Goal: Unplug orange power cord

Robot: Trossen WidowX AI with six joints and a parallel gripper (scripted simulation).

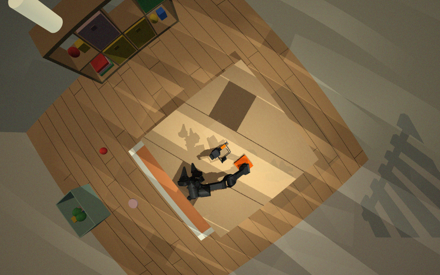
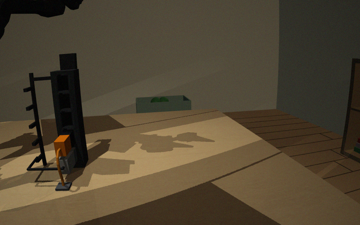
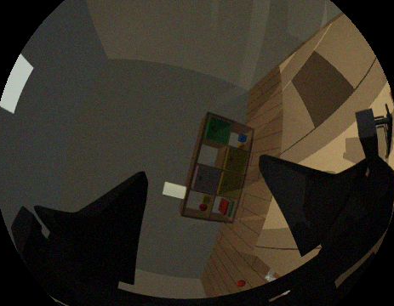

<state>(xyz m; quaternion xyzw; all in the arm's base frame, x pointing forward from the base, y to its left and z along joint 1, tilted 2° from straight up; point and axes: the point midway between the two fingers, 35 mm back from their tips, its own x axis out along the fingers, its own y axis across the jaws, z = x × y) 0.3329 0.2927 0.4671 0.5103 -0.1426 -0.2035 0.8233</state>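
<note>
Now: the orange plug 43 cm below my gripper tip, 20 cm to the right of it and 8 cm behind it.
</note>
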